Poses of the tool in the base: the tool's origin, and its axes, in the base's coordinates. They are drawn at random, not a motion.
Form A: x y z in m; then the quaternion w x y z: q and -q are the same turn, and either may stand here.
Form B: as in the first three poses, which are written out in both.
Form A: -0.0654 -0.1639 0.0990 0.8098 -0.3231 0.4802 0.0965
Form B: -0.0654 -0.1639 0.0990 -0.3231 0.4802 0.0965 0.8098
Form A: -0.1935 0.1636 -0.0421 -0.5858 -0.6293 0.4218 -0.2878
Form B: -0.1935 0.1636 -0.0421 0.6293 -0.4218 0.2878 0.5858
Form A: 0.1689 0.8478 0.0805 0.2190 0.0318 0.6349 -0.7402
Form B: 0.1689 0.8478 0.0805 0.0318 0.6349 -0.7402 0.2190
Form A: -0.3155 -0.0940 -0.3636 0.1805 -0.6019 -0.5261 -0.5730
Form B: -0.3155 -0.0940 -0.3636 -0.6019 -0.5261 -0.5730 0.1805
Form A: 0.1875 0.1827 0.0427 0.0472 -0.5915 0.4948 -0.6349
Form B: 0.1875 0.1827 0.0427 -0.5915 0.4948 -0.6349 0.0472
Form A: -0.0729 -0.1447 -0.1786 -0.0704 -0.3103 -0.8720 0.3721
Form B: -0.0729 -0.1447 -0.1786 0.3103 0.8720 -0.3721 0.0704
